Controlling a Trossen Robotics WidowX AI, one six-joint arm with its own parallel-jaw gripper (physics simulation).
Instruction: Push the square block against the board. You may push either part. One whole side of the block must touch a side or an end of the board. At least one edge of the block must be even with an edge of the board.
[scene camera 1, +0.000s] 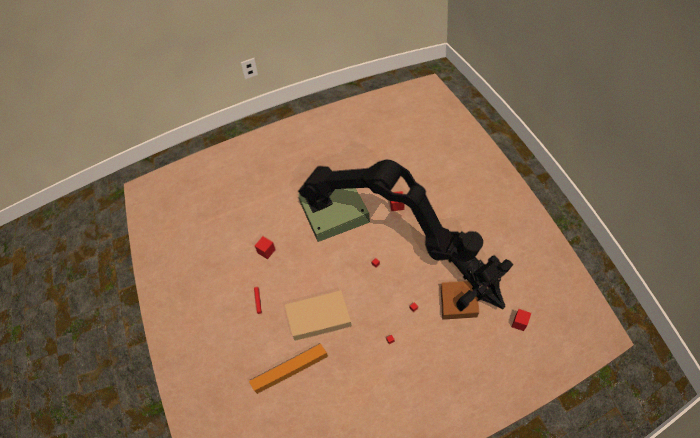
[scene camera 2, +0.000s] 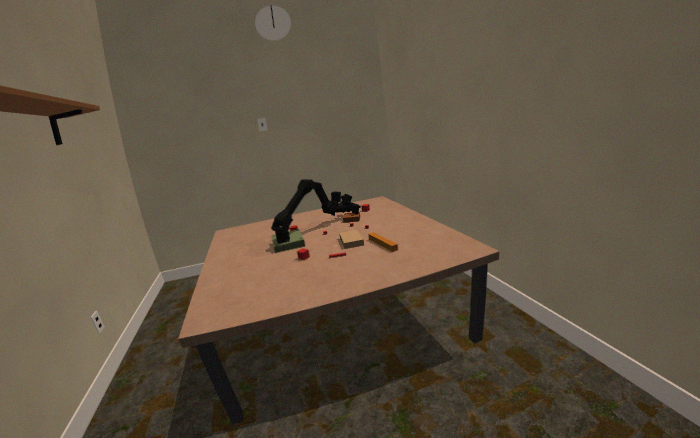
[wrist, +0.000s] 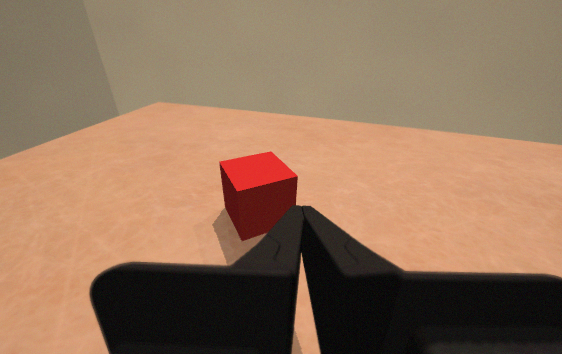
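Seen in the pictures: gripper, fingertip midpoint: (scene camera 1: 504, 308) (scene camera 2: 360, 206) (wrist: 300, 215); arm's base at its link origin: (scene camera 1: 319, 201) (scene camera 2: 283, 240).
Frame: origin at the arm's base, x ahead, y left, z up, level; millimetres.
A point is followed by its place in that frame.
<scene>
The brown square block (scene camera 1: 449, 295) @[x 444, y 195, z -10 mm] (scene camera 2: 351, 219) @[x 445, y 173, z -25 mm] lies flat at the right in scene camera 1, partly covered by the gripper. The tan board (scene camera 1: 317, 312) @[x 333, y -140, z -10 mm] (scene camera 2: 351, 237) @[x 330, y -162, z -10 mm] lies flat to its left, with a wide gap between them. My gripper (scene camera 1: 503, 305) @[x 558, y 305, z 7 mm] (wrist: 300, 215) @[x 558, y 305, z 7 mm] is shut and empty. The hand hangs over the block's upper right part, and the fingertips point past its right side in scene camera 1. Their exact height is hard to tell. The block and the board do not show in the wrist view.
A red cube (scene camera 1: 521, 319) @[x 611, y 334, z -1 mm] (scene camera 2: 365, 207) @[x 599, y 320, z -12 mm] (wrist: 262, 172) @[x 603, y 337, z -1 mm] stands just ahead of the fingertips. Small red cubes (scene camera 1: 413, 306) @[x 421, y 98, z -26 mm] (scene camera 1: 390, 339) @[x 481, y 1, z -25 mm] (scene camera 1: 375, 262) @[x 250, y 65, z -25 mm] lie between block and board. An orange bar (scene camera 1: 289, 367) @[x 452, y -268, z -11 mm] (scene camera 2: 382, 241) @[x 440, y -300, z -14 mm] and a red stick (scene camera 1: 257, 300) @[x 221, y -279, z -28 mm] (scene camera 2: 337, 254) @[x 216, y -283, z -29 mm] lie near the board.
</scene>
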